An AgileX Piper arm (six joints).
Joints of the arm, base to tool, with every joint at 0 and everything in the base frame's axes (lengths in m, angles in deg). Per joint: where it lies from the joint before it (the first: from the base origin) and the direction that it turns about. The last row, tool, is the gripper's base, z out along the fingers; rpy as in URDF.
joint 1: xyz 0.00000 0.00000 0.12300 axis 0 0 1
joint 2: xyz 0.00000 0.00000 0.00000 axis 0 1 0
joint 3: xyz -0.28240 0.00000 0.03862 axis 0 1 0
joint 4: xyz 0.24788 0.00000 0.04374 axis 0.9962 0 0.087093
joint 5: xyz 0.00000 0.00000 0.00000 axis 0 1 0
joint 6: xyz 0.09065 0.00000 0.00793 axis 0.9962 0 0.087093
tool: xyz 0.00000 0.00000 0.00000 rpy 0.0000 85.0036 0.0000
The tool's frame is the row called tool.
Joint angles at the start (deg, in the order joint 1, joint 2, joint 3, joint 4, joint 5, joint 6):
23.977 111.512 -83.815 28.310 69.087 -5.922
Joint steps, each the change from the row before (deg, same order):
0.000 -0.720 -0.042 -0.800 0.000 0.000
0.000 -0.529 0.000 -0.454 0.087 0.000
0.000 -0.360 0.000 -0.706 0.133 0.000
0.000 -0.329 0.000 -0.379 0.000 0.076
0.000 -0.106 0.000 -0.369 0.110 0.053
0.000 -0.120 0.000 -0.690 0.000 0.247
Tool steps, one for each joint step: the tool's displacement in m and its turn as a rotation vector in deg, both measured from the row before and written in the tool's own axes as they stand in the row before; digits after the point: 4 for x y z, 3 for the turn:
0.0013 0.0009 -0.0045 0.686 -0.606 -0.619
0.0011 0.0008 -0.0032 0.376 -0.346 -0.388
0.0009 -0.0001 -0.0022 0.619 -0.125 -0.402
0.0006 0.0003 -0.0020 0.332 -0.263 -0.194
0.0004 -0.0003 -0.0006 0.326 0.048 -0.120
0.0003 -0.0007 -0.0007 0.636 -0.046 -0.044

